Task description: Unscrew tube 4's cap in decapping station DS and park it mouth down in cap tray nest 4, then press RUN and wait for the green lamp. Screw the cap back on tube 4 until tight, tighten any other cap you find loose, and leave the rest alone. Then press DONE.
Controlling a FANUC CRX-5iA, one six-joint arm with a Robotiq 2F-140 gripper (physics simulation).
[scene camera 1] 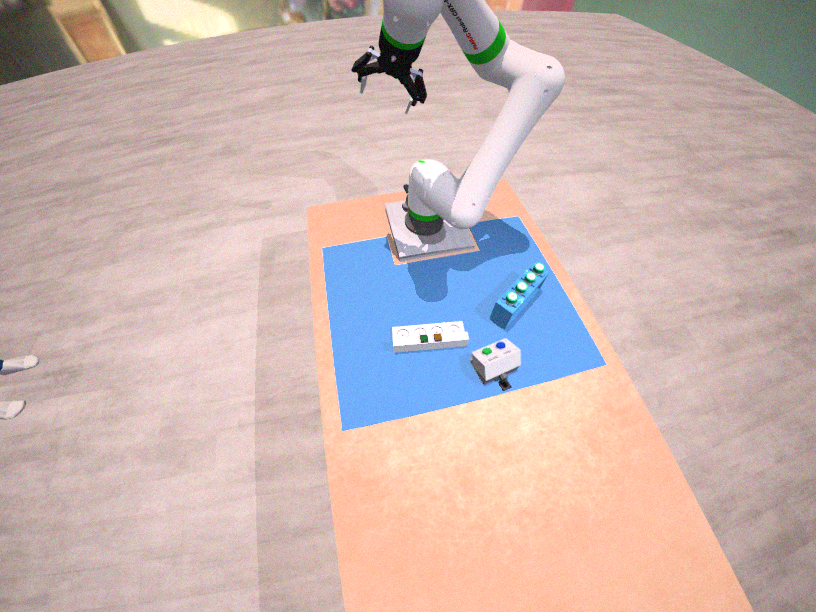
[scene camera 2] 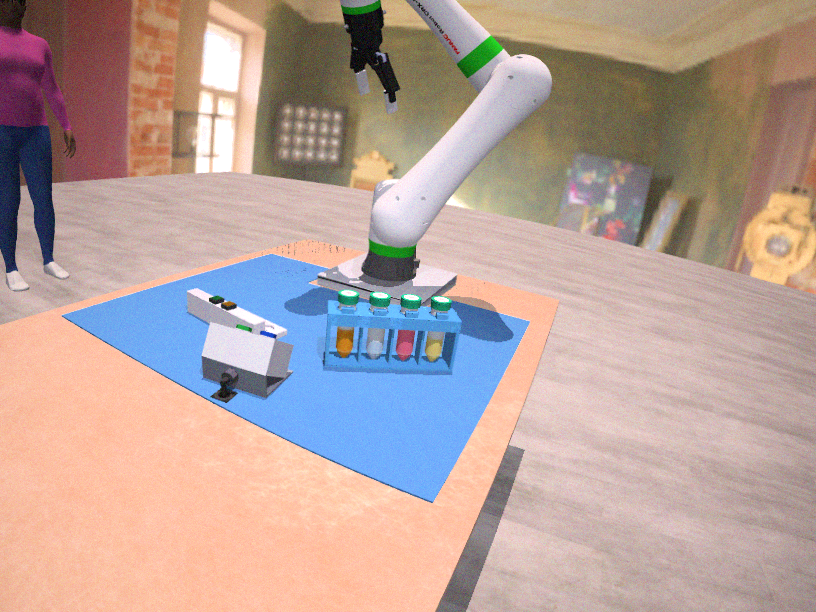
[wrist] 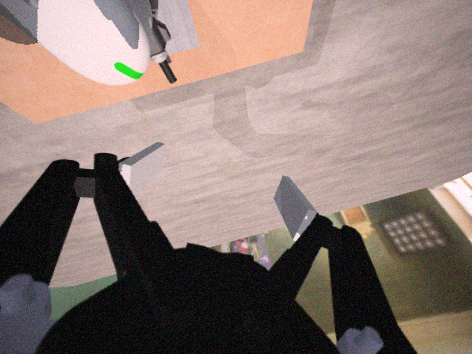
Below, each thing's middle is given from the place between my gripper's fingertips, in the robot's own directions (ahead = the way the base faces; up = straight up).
Scene:
Now: hand 680 mm short of the button box (scene camera 2: 257, 364), 100 mm to the right of it and 440 mm above it.

